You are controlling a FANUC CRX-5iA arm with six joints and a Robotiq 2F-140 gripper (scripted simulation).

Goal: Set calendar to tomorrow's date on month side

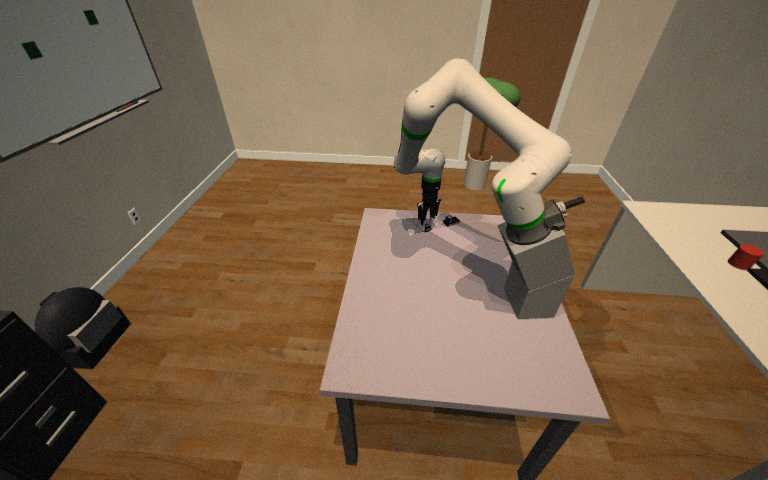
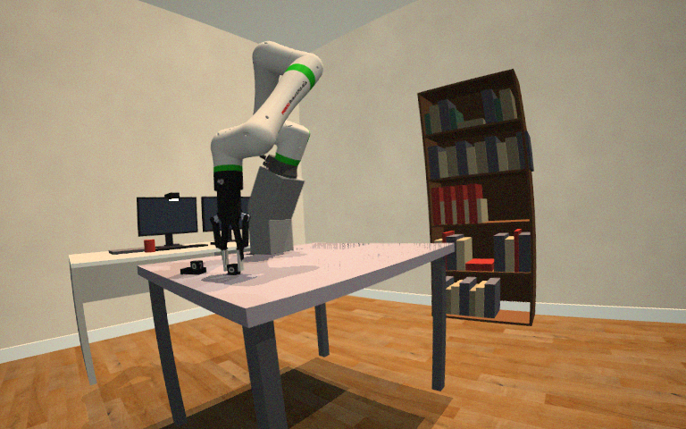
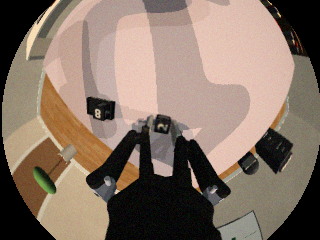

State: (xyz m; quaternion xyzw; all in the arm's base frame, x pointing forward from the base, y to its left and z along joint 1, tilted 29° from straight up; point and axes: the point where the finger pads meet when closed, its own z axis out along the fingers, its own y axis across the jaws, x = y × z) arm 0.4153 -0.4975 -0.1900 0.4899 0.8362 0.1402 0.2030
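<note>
The black digit cube is 3 cm below my hand.
</note>
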